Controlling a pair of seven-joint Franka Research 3 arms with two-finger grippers.
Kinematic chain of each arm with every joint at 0, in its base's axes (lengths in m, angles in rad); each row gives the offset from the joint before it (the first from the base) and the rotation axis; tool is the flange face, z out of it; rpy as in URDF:
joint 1: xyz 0 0 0.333 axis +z
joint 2: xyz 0 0 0 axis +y
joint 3: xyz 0 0 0.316 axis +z
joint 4: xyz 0.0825 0 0 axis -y
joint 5: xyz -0.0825 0 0.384 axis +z
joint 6: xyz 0 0 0 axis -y
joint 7: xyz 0.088 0 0 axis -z
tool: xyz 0 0 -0.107 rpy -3.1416 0 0
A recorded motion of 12 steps. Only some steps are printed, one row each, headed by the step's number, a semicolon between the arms.
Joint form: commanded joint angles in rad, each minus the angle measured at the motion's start. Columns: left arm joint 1, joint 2, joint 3, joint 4, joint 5, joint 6, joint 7; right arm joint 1, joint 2, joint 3, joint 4, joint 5, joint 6, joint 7.
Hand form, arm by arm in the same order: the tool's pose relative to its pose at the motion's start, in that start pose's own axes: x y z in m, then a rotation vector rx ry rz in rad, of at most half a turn. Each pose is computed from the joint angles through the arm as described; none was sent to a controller.
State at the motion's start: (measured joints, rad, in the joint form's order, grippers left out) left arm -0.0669 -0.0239 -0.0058 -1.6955 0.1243 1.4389 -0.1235; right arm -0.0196 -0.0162 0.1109 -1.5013 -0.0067 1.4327 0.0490
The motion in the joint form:
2: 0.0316 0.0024 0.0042 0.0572 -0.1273 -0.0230 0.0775; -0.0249 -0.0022 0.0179 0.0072 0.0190 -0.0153 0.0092
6: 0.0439 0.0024 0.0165 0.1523 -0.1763 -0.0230 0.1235; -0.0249 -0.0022 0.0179 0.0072 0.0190 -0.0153 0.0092
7: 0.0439 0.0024 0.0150 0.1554 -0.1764 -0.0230 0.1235; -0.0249 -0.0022 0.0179 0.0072 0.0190 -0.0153 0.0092
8: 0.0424 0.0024 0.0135 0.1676 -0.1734 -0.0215 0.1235; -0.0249 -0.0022 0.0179 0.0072 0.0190 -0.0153 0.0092
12: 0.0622 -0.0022 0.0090 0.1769 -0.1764 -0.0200 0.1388; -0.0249 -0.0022 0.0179 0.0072 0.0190 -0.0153 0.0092
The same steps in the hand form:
2: -0.0029 -0.0071 -0.0213 -0.1363 0.0181 0.0574; -0.0025 0.0014 -0.0030 0.0183 -0.0069 0.0134
6: -0.0081 -0.0206 -0.0630 -0.1928 0.1132 0.0832; -0.0025 0.0014 -0.0030 0.0183 -0.0069 0.0134
7: -0.0084 -0.0200 -0.0644 -0.1927 0.1164 0.0846; -0.0025 0.0014 -0.0030 0.0183 -0.0069 0.0134
8: -0.0094 -0.0196 -0.0701 -0.1898 0.1303 0.0862; -0.0025 0.0014 -0.0030 0.0183 -0.0069 0.0134
12: -0.0114 -0.0284 -0.0754 -0.1943 0.1464 0.0861; -0.0025 0.0014 -0.0030 0.0183 -0.0069 0.0134

